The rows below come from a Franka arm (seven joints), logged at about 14 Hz.
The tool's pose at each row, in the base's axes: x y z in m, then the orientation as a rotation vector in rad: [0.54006 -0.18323 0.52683 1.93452 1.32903 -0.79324]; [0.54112 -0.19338 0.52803 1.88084 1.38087 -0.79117]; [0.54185 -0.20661 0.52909 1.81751 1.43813 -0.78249]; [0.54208 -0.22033 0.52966 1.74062 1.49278 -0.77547]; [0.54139 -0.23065 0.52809 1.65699 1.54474 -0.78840]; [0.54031 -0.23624 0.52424 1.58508 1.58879 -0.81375]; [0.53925 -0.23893 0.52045 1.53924 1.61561 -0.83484]
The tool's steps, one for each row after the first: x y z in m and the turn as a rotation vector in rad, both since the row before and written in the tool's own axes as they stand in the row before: [-0.00621 0.00398 0.00715 -0.03424 -0.00384 -0.04634]; [-0.00805 0.00378 0.00988 -0.04306 -0.00265 -0.05100]; [-0.00819 0.00246 0.01075 -0.04996 -0.01076 -0.05451]; [-0.00467 0.00000 0.00936 -0.04072 -0.02186 -0.06310]; [0.00002 -0.00137 0.00674 -0.02464 -0.02267 -0.06019]; [0.00175 -0.00139 0.00421 -0.01185 -0.01602 -0.03994]
